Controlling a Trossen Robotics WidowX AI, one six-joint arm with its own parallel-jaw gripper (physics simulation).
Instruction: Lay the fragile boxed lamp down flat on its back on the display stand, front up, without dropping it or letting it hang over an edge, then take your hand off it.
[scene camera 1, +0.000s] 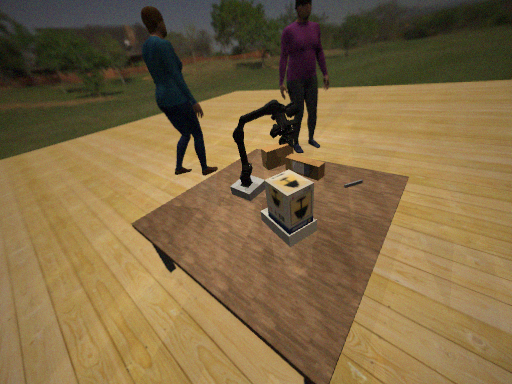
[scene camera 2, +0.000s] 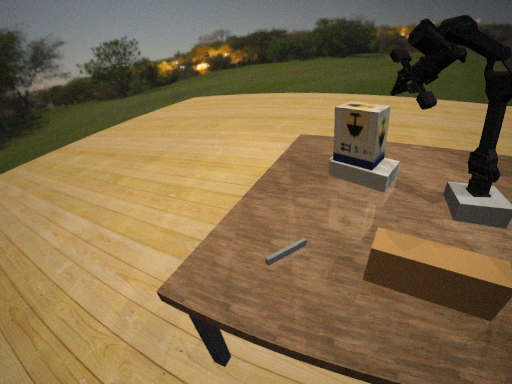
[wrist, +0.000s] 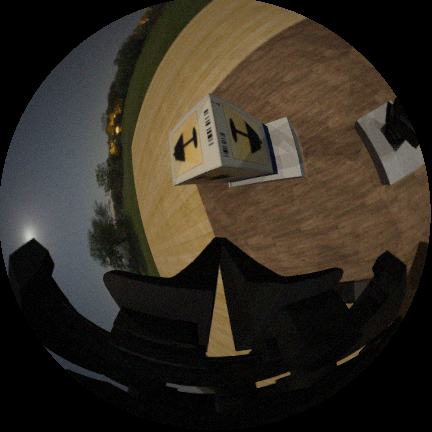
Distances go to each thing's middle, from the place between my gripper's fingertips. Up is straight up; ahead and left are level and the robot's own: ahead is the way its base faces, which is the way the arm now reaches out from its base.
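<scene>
The boxed lamp (scene camera 2: 360, 130) is 190 mm below my hand, 210 mm to the right of it and 60 mm ahead of it. There's a display stand (scene camera 2: 380, 178) too, and that one's 340 mm below my hand, 190 mm to the right of it and 30 mm ahead. Going by their middles, the boxed lamp is the nearest to my hand of the things named here.
</scene>
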